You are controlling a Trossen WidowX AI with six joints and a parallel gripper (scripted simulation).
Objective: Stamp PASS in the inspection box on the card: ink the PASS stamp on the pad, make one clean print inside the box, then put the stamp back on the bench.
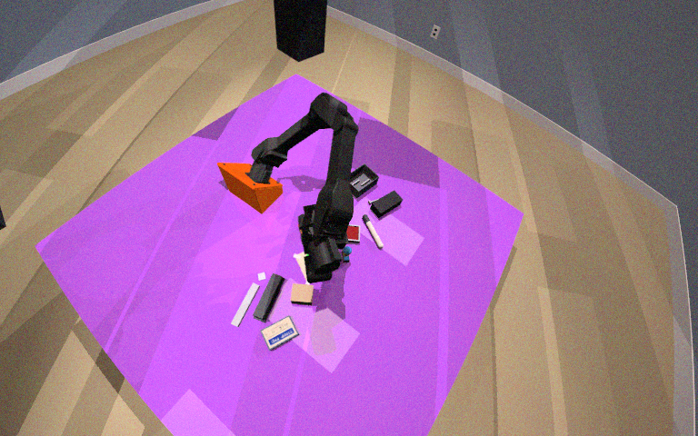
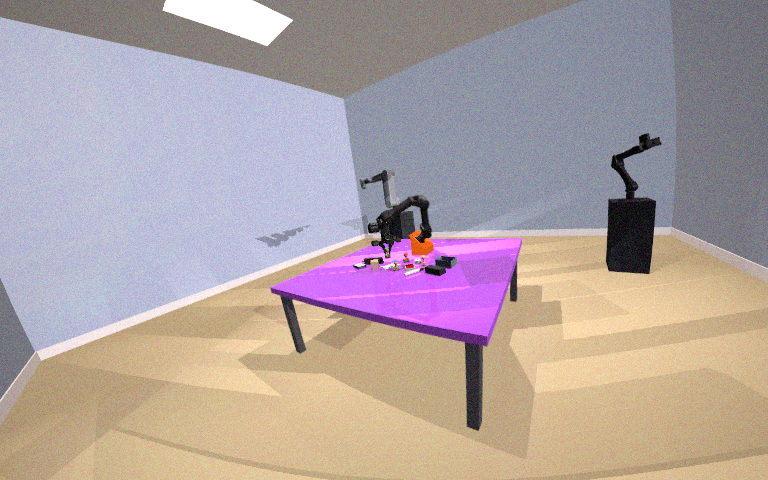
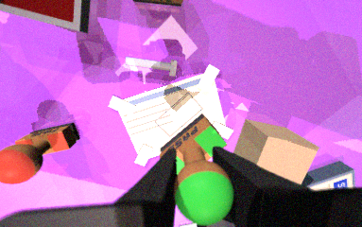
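The cream card is 1 cm behind my gripper tip and 8 cm below it. Also, from my gripper tip: tan block (5 cm ahead, 9 cm to the right, 6 cm below); then blue-knobbed stamp (5 cm ahead, 10 cm to the left, 6 cm below); then green-knobbed PASS stamp (right at my gripper tip).
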